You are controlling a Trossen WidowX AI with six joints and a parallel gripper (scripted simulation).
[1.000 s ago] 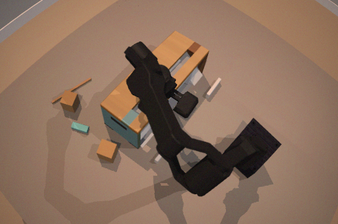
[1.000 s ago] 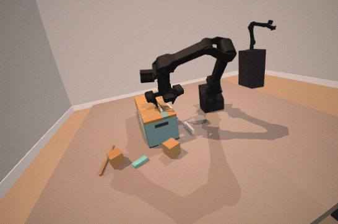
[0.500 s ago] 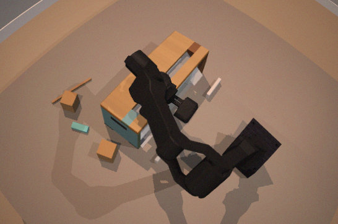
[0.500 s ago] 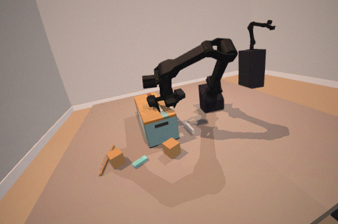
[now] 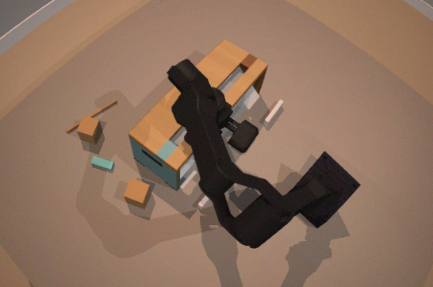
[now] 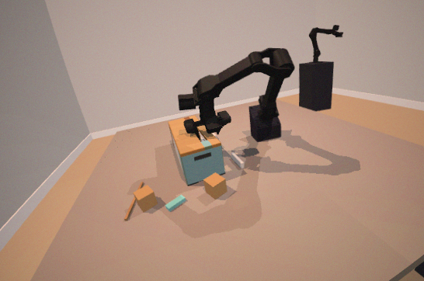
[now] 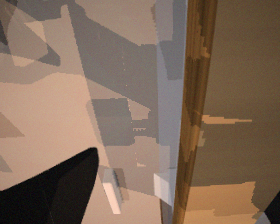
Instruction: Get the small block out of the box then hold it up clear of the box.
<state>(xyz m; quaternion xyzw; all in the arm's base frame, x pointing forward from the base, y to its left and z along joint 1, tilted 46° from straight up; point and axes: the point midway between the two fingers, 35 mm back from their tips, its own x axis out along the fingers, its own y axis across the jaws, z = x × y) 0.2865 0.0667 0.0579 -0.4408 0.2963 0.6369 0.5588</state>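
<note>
The brown block is 50 mm ahead of my gripper tip and 10 mm to the right of it. The rest, counted from my gripper tip: thin brown stick: 280 mm ahead, 220 mm to the left, 80 mm below; then box: 40 mm ahead, 20 mm below, 10 mm to the right; then teal bar: 270 mm to the left, 140 mm ahead, 80 mm below.
</note>
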